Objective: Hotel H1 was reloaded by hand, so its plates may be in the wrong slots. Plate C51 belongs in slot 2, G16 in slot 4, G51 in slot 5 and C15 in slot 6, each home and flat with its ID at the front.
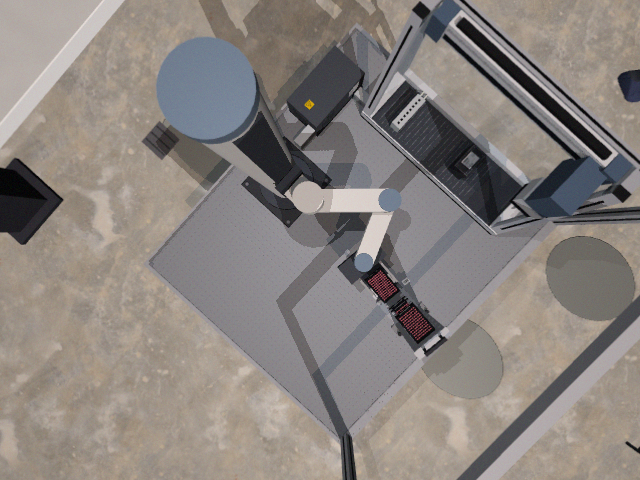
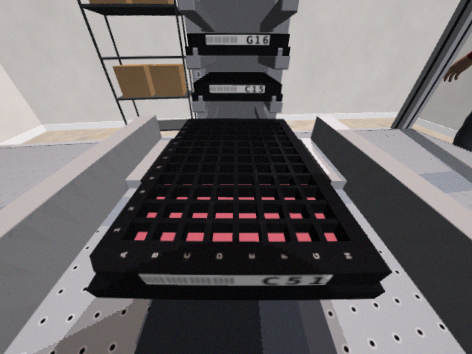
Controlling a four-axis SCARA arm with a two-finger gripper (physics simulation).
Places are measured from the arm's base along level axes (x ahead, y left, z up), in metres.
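Pixels of known places: gripper, fingertip midpoint: (image 1: 386,290) (image 2: 236,130).
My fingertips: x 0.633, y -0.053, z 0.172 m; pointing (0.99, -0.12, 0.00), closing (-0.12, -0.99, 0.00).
Note:
Behind a point stands the place of what it marks.
Plate C51 (image 2: 235,215) @[x 0.568, y -0.045, z 0.167 m] (image 1: 382,285) @[x 0.610, y -0.050, z 0.167 m] is black with red well bottoms, level, with its ID at the front. My gripper (image 2: 236,130) @[x 0.634, y -0.053, z 0.172 m] (image 1: 389,290) @[x 0.634, y -0.053, z 0.172 m] is shut on it by its two long sides and holds it in front of the hotel (image 2: 281,61) @[x 0.688, y -0.097, z 0.208 m]. Behind it, plate G16 (image 2: 237,45) @[x 0.698, y -0.062, z 0.218 m] sits flat on hotel brackets, ID at the front. Plate C15 (image 2: 237,92) @[x 0.698, y -0.062, z 0.184 m] sits one plate lower, also ID at the front. Their slot numbers are too small to read surely. Another red-welled plate (image 1: 414,321) @[x 0.751, y -0.067, z 0.296 m] lies on the hotel top from above; its ID is unreadable there. G51's label does not show.
A dark box with a yellow sticker (image 1: 325,90) @[x -0.109, y 0.388, z 0.128 m] stands on the grey perforated deck (image 1: 222,263) @[x 0.032, y -0.483, z 0.013 m] near the arm's column (image 1: 206,87) @[x 0.000, y 0.002, z 0.895 m]. A framed machine with a black bed (image 1: 439,139) @[x 0.383, y 0.586, z 0.062 m] stands at the upper right. Shelving with cardboard boxes (image 2: 150,81) is far behind; a person's arm (image 2: 457,67) shows at right.

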